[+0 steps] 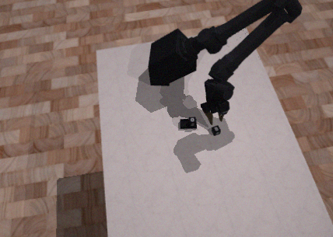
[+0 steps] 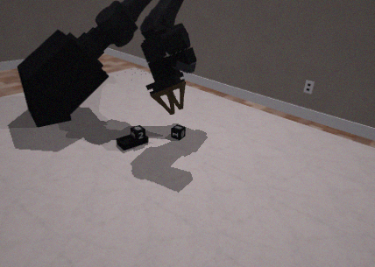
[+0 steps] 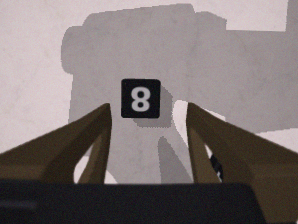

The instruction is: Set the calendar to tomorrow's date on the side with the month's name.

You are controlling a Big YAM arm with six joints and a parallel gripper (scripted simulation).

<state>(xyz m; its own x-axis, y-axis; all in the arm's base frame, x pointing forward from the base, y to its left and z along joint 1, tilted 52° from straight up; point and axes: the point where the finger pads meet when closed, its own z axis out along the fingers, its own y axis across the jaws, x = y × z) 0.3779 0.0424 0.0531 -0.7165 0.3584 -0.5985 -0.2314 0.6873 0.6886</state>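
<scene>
My gripper is now 1 cm to the right of the black digit cube and 8 cm above it. The rest, counted from my hand: black tray 6 cm behind, 11 cm to the right, 8 cm below.
</scene>
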